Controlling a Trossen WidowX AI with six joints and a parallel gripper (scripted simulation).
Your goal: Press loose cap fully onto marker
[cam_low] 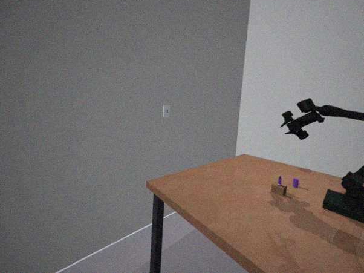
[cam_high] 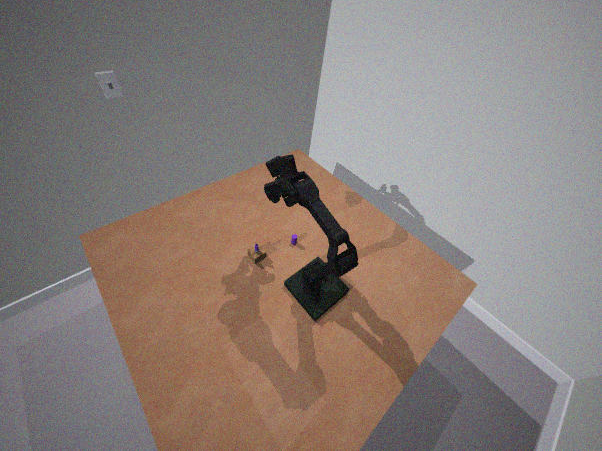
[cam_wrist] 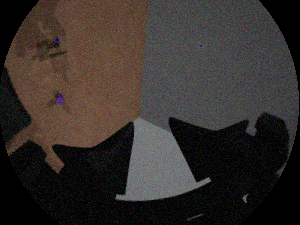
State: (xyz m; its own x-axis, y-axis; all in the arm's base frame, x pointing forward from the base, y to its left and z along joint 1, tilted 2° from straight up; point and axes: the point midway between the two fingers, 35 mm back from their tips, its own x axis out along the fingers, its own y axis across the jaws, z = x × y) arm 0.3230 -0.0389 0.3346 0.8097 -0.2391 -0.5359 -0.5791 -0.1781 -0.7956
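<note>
The purple cap is 90 mm behind my gripper tip, 50 mm to the right of it and 330 mm below it. The rest, counted from my gripper tip: holder block (60 mm behind, 140 mm to the left, 340 mm below); marker (60 mm behind, 140 mm to the left, 290 mm below).
</note>
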